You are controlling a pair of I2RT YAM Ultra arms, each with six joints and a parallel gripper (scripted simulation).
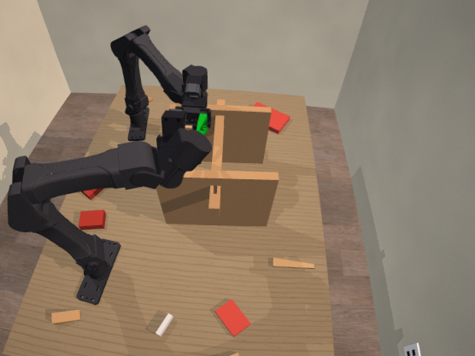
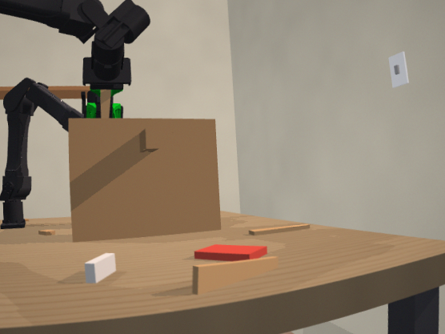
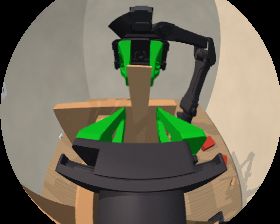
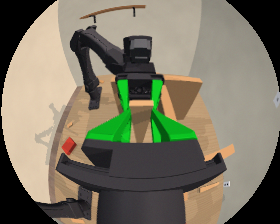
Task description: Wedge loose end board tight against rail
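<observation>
The light wooden rail lies 9 cm below my left hand, 8 cm ahead of it and 4 cm to the left of it. Round my left hand: white block (42 cm to the right, 27 cm below, 5 cm behind).
</observation>
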